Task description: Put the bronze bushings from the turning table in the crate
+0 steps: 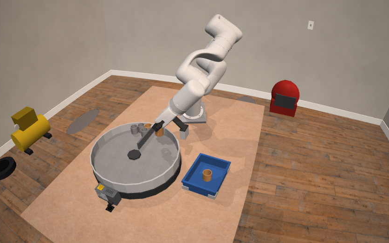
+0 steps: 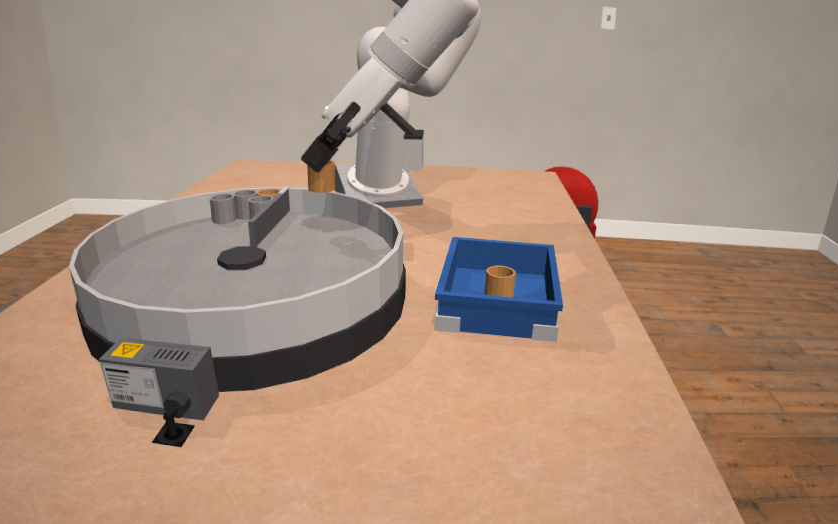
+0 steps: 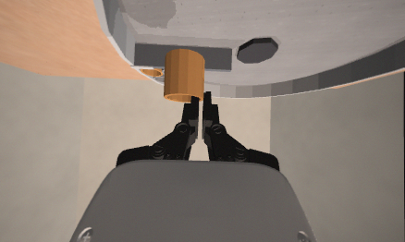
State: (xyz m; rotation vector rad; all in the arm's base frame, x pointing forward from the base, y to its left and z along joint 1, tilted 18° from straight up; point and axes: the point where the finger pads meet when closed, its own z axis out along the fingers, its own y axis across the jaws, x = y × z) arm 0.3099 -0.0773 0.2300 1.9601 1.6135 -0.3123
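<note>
My hand is 24 cm to the right of the blue crate, 15 cm above it and 8 cm short of it. From my hand the other things lie so: turning table 12 cm below, 9 cm to the right, 8 cm ahead.
</note>
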